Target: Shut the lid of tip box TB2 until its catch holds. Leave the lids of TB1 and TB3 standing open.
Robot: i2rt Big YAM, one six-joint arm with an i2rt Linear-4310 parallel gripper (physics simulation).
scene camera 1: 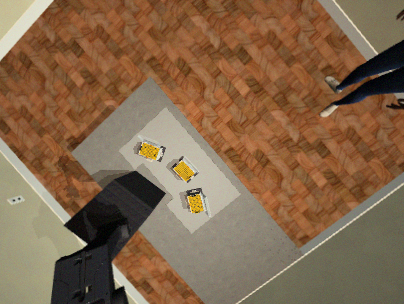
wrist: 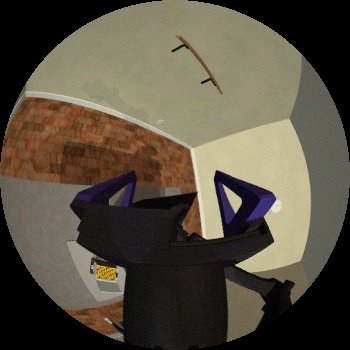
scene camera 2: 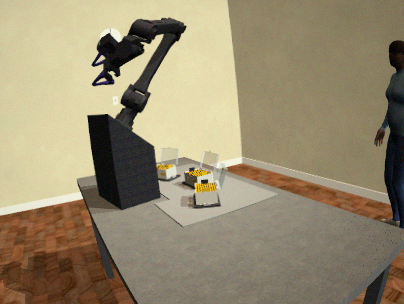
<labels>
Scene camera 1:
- pale mat: 164, 128
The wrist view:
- my gripper: 174, 174
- pale mat: 81, 257
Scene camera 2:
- pale mat: 235, 194
</labels>
